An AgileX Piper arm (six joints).
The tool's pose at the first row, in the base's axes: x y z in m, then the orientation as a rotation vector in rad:
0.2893 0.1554 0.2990 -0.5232 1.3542 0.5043
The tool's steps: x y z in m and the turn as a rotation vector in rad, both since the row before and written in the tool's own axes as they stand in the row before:
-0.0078 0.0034 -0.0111 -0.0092 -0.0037 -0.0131
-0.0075 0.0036 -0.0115 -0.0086 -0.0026 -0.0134
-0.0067 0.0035 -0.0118 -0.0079 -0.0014 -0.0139
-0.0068 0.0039 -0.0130 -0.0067 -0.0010 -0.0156
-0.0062 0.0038 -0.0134 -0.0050 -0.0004 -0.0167
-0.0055 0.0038 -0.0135 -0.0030 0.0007 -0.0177
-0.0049 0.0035 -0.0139 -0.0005 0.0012 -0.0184
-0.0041 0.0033 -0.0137 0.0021 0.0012 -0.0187
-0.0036 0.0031 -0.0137 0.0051 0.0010 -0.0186
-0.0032 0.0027 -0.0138 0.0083 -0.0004 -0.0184
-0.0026 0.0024 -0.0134 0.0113 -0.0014 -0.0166
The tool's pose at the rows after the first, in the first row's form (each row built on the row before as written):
0.2775 0.1509 0.3050 -0.5381 1.3447 0.5008
0.2653 0.1463 0.3105 -0.5530 1.3362 0.4964
0.2530 0.1414 0.3151 -0.5680 1.3287 0.4908
0.2395 0.1360 0.3195 -0.5832 1.3212 0.4829
0.2259 0.1303 0.3232 -0.5978 1.3141 0.4727
0.2123 0.1245 0.3261 -0.6117 1.3080 0.4601
0.1987 0.1182 0.3284 -0.6240 1.3024 0.4451
0.1855 0.1120 0.3299 -0.6343 1.2970 0.4280
0.1725 0.1057 0.3309 -0.6419 1.2918 0.4091
0.1597 0.0991 0.3315 -0.6462 1.2857 0.3886
0.1475 0.0926 0.3316 -0.6466 1.2796 0.3679

